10 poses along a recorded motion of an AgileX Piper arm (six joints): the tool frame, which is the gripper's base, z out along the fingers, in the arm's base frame.
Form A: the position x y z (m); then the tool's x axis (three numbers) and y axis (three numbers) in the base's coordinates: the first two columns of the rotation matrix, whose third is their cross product.
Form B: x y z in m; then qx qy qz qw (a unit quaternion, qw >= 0). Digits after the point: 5 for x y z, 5 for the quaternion.
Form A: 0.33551, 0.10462, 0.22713, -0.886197, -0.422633, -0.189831, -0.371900, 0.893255, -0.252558
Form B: 0.33551, 0.10462, 0.22713, -0.20575, 0.96543, -0.10508, 0.12071
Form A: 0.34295, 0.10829, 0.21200, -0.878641, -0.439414, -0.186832, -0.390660, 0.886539, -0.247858
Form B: 0.34295, 0.10829, 0.21200, -0.21531, 0.96382, -0.10185, 0.11967
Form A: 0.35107, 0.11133, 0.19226, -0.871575, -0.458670, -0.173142, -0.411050, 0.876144, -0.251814
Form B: 0.35107, 0.11133, 0.19226, -0.22608, 0.96175, -0.10401, 0.11446
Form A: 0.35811, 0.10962, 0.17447, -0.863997, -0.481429, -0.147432, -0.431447, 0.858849, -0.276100
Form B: 0.35811, 0.10962, 0.17447, -0.23817, 0.95820, -0.11768, 0.10618
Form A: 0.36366, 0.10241, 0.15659, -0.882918, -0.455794, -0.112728, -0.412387, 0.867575, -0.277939
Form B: 0.36366, 0.10241, 0.15659, -0.22554, 0.96235, -0.12388, 0.08760
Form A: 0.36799, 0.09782, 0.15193, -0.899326, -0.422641, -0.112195, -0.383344, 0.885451, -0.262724
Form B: 0.36799, 0.09782, 0.15193, -0.20830, 0.96735, -0.11784, 0.08337
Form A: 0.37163, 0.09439, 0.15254, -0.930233, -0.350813, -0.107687, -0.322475, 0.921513, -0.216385
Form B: 0.37163, 0.09439, 0.15254, -0.17219, 0.97751, -0.09794, 0.07234
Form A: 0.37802, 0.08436, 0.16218, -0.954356, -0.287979, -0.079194, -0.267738, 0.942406, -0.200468
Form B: 0.37802, 0.08436, 0.16218, -0.14118, 0.98403, -0.09415, 0.05375
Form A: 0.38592, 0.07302, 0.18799, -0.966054, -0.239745, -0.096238, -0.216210, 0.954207, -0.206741
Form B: 0.38592, 0.07302, 0.18799, -0.11553, 0.98665, -0.09772, 0.06021
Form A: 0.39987, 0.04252, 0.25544, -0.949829, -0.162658, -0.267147, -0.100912, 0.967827, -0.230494
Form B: 0.39987, 0.04252, 0.25544, -0.06713, 0.98150, -0.10761, 0.14345
